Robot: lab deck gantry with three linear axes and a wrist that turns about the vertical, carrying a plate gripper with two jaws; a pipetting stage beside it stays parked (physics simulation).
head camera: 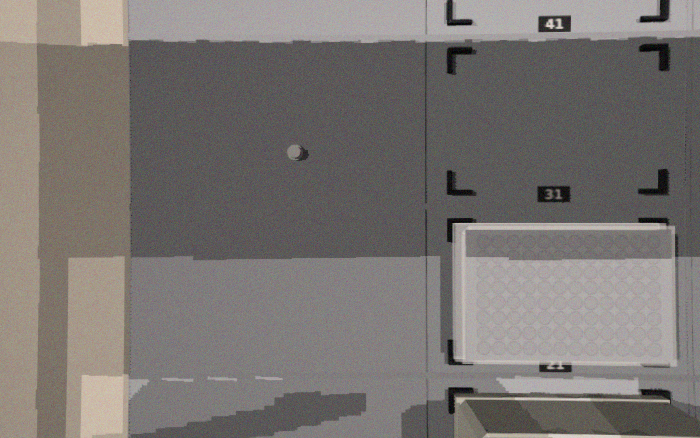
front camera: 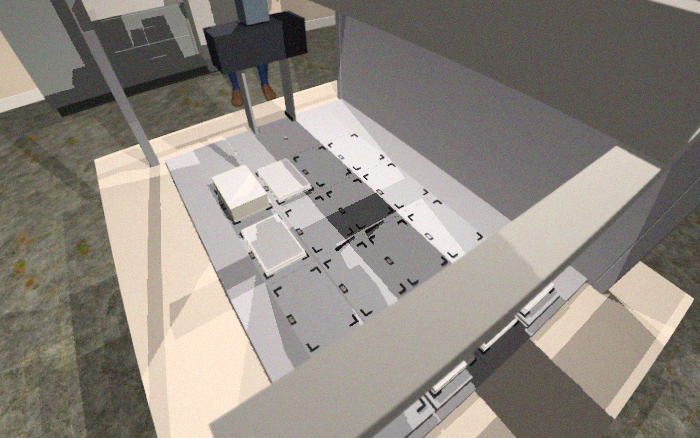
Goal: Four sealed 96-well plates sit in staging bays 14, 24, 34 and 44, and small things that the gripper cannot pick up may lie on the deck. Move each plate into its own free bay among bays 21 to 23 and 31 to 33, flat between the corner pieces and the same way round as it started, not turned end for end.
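Pixels of known places: gripper, fingertip midpoint: [front camera: 272,123]; robot's base at its link origin: [front camera: 215,190].
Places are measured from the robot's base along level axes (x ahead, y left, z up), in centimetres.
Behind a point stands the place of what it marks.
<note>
A sealed white plate [front camera: 283,179] {z 1.4, x 7.4, y 14.6 cm} [head camera: 565,304] {z 1.4, x 6.3, y 14.5 cm} lies flat in bay 21. My gripper [front camera: 273,125] {z 15.9, x 6.4, y 15.0 cm} is open and empty, its two jaws hanging wide apart over the back of the deck behind that plate; no jaw shows in the head view. In the front view, white plates stand at staging bays 44 [front camera: 539,300] {z 1.9, x 62.0, y 36.4 cm}, 34 [front camera: 499,334] {z 2.8, x 61.7, y 25.0 cm} and 24 [front camera: 450,377] {z 2.8, x 61.7, y 13.9 cm}, partly hidden by the front beam. The visible part of bay 14 [front camera: 420,408] {z 1.7, x 62.2, y 7.9 cm} is bare. Bays 31 [head camera: 552,118] {z 0.0, x 6.3, y 25.9 cm}, 32 [front camera: 361,208] {z 0.0, x 24.7, y 25.1 cm}, 22 [front camera: 304,219] {z 0.0, x 20.3, y 13.0 cm}, 23 [front camera: 332,276] {z 0.0, x 35.9, y 10.2 cm} and 33 [front camera: 407,247] {z 0.0, x 38.8, y 26.2 cm} hold no plate.
A tall pale box [front camera: 240,188] {z 4.2, x 7.7, y 4.3 cm} [head camera: 557,418] {z 2.7, x 5.0, y 8.4 cm} stands in bay 11, close beside the bay 21 plate. A flat white labware piece [front camera: 273,245] {z 1.4, x 24.1, y 4.0 cm} sits in bay 12. Thin dark pieces [front camera: 344,243] {z 0.5, x 31.1, y 16.2 cm} lie between bays 32 and 33. A small round knob [front camera: 285,137] {z 0.4, x -9.8, y 23.7 cm} [head camera: 294,152] {z 0.4, x -10.0, y 23.7 cm} is at the back.
</note>
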